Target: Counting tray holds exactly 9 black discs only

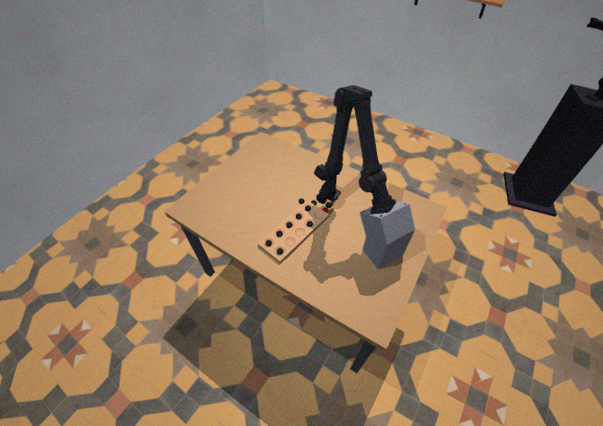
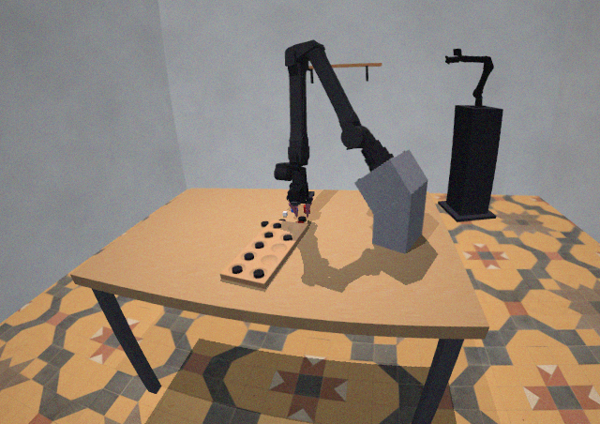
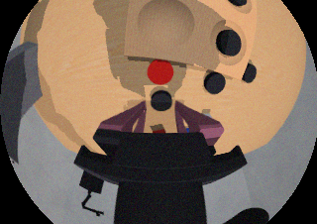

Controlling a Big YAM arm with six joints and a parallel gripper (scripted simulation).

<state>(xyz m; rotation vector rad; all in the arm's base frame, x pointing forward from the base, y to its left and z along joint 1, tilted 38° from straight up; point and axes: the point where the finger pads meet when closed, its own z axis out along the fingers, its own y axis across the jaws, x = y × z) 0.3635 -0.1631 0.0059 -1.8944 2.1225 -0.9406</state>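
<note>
Right now the red disc is 1 cm ahead of my hand, 4 cm to the left of it and 2 cm below it. Round my hand: small white piece: 7 cm ahead, 6 cm to the right, 1 cm below; blue disc: 3 cm ahead, 10 cm to the right, 2 cm below; red cube: 2 cm behind, 8 cm to the right, 1 cm below.
</note>
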